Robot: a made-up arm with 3 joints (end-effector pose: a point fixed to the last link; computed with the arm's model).
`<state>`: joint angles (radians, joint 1 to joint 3).
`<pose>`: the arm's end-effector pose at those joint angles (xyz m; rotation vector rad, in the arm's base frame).
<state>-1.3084 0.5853 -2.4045</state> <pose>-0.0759 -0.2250 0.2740 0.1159 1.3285 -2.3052</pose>
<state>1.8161 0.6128 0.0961</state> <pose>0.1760 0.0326 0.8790 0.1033 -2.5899 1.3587</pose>
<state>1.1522 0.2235 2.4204</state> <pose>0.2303 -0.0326 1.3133 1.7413 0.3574 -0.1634</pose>
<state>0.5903 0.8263 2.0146</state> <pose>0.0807 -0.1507 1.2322 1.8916 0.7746 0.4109</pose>
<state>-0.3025 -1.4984 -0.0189</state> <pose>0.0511 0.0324 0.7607 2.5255 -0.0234 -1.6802</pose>
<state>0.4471 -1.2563 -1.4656</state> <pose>-0.0871 0.3113 0.6830 -0.8410 -1.1298 1.6867</pose>
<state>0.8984 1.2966 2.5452</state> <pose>0.2488 -0.3355 1.1485 2.5055 0.7524 0.6382</pose>
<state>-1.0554 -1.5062 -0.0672</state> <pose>0.0785 0.0360 0.7193 2.9960 -0.0141 -0.6426</pose>
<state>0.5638 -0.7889 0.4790</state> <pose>0.1126 0.0429 0.9170 1.3512 0.5121 -1.8386</pose>
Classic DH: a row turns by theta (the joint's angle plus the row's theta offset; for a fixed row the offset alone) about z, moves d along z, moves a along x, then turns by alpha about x. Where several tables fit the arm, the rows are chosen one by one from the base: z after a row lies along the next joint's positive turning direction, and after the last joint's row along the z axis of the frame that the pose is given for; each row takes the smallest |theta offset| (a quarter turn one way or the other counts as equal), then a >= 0, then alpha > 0; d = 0 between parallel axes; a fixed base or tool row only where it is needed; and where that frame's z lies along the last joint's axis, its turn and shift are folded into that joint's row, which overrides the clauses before.
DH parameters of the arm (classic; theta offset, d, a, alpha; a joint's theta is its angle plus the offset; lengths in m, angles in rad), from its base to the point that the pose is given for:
base (fixed): 0 0.764 0.106 -1.5708
joint 1: 0.0003 0.0042 -0.094 1.472
joint 2: 0 0.1084 -0.252 1.6696
joint 3: -0.3802 0 0.2477 0
tool (fixed): -1.1903 -0.0331 0 0

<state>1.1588 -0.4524 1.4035</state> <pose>0.3141 0.1003 1.0725 1.0947 0.6258 -1.2621</pose>
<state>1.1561 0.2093 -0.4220</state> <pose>-0.0302 0.0304 0.9036 -0.1231 2.3899 -1.9731</pose>
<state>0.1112 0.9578 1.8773</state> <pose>-0.0864 -0.1459 1.1620 1.6380 0.6787 0.8163</pose>
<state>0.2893 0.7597 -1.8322</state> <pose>-0.3145 -0.2407 0.8247 -1.4076 1.9059 -1.8833</pose>
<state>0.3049 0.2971 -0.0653</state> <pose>-0.0211 0.0378 0.8063 0.7964 1.6432 -1.2382</pose>
